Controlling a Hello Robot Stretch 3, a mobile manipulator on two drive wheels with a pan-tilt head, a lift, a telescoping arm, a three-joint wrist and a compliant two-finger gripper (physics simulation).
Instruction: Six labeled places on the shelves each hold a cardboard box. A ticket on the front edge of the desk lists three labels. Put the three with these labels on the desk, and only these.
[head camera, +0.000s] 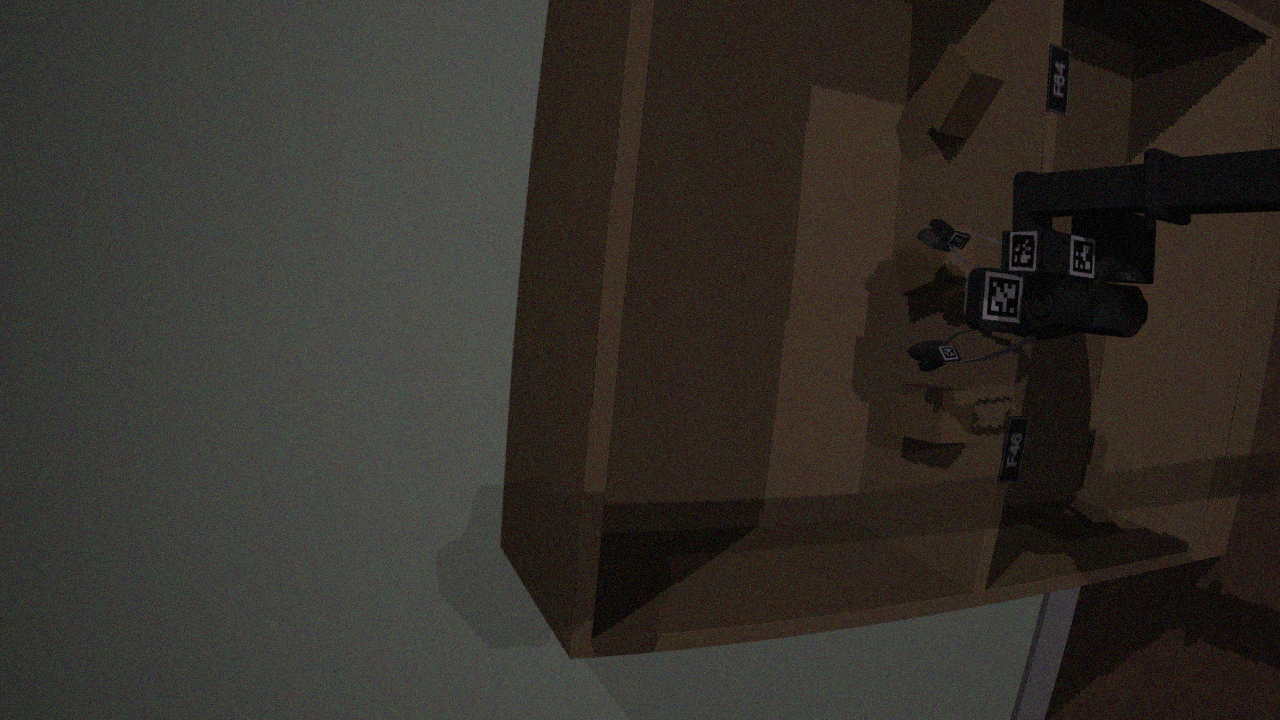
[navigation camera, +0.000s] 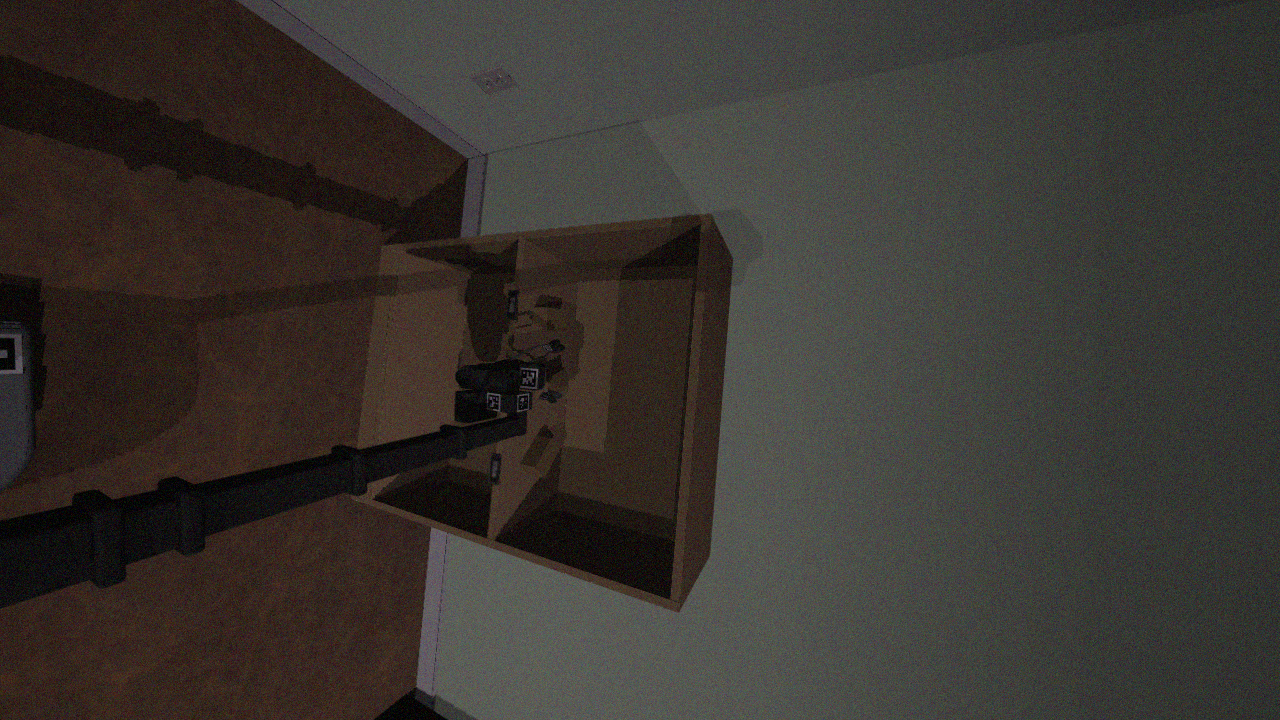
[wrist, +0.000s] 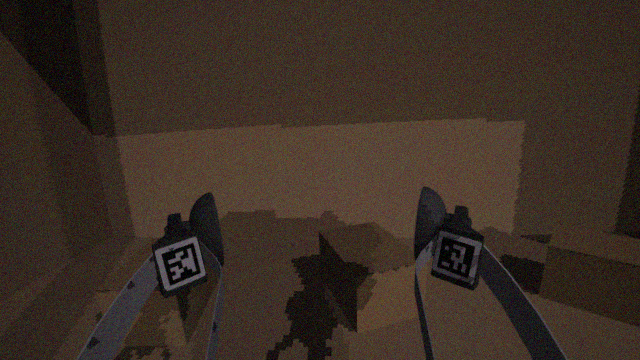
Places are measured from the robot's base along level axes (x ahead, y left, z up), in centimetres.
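Where they show: gripper, between the fingertips: (head camera: 920, 294) (navigation camera: 560, 371) (wrist: 318, 215).
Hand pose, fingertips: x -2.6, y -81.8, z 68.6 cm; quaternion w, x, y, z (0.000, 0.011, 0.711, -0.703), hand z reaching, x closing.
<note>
Things, the pixels of their top centre, and the offset from my fingertips. "*": a spot on its surface instead.
- middle cardboard box, centre of its top: (wrist: 367, 244) (head camera: 919, 260) (navigation camera: 558, 382) dx -4.1, dy -7.4, dz -5.6 cm
- second box, centre of its top: (wrist: 612, 245) (head camera: 943, 87) (navigation camera: 547, 458) dx -24.5, dy -3.6, dz -5.6 cm
- label F64, a spot on its surface: (head camera: 1058, 78) * dx -25.0, dy +9.0, dz -12.1 cm
- label F46, a spot on its surface: (head camera: 1012, 450) * dx +16.3, dy +4.4, dz -12.0 cm
- wooden shelf unit, a spot on its surface: (head camera: 608, 313) * dx +3.9, dy +5.7, dz +36.7 cm
- wall socket, centre of its top: (navigation camera: 509, 76) dx +80.8, dy -3.5, dz -22.9 cm
My gripper (head camera: 935, 295) (navigation camera: 551, 370) (wrist: 318, 215) is open, inside the upper shelf compartment. Its fingers stand apart on either side of the middle cardboard box (head camera: 926, 301) (wrist: 384, 300), whose near part is low in the wrist view; contact is not visible. A second box (head camera: 971, 102) (navigation camera: 538, 447) (wrist: 590, 287) sits behind label F64 (head camera: 1058, 78). A third box (head camera: 930, 452) (navigation camera: 547, 302) sits behind label F46 (head camera: 1012, 450), partly hidden by the left finger in the wrist view. The middle box's label is hidden. The desk and ticket do not show.
The wooden shelf unit (head camera: 608, 313) (navigation camera: 702, 402) stands against the wall. Its side boards and the shelf board border the compartments. My telescoping arm (navigation camera: 268, 488) reaches across the floor to the unit. A wall socket (navigation camera: 494, 80) shows in the navigation view.
</note>
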